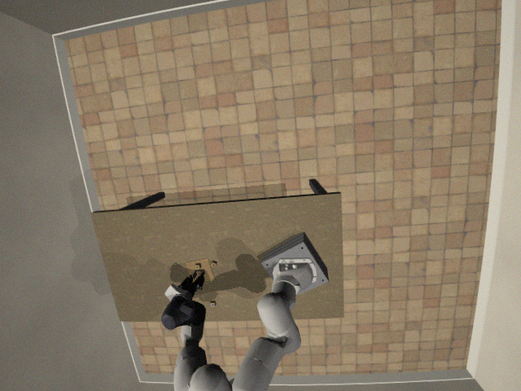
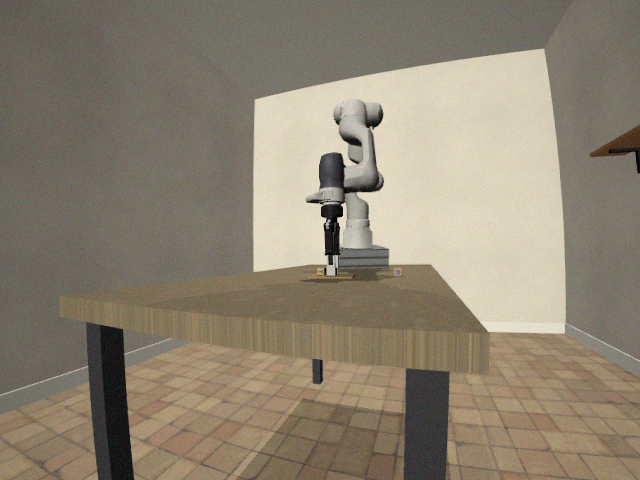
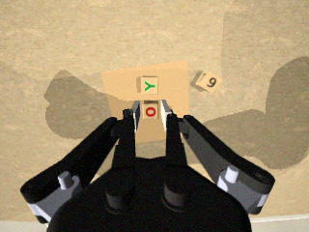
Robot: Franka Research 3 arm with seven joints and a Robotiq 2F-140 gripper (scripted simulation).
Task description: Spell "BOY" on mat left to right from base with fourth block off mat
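Now: hand 4 cm above the tan mat.
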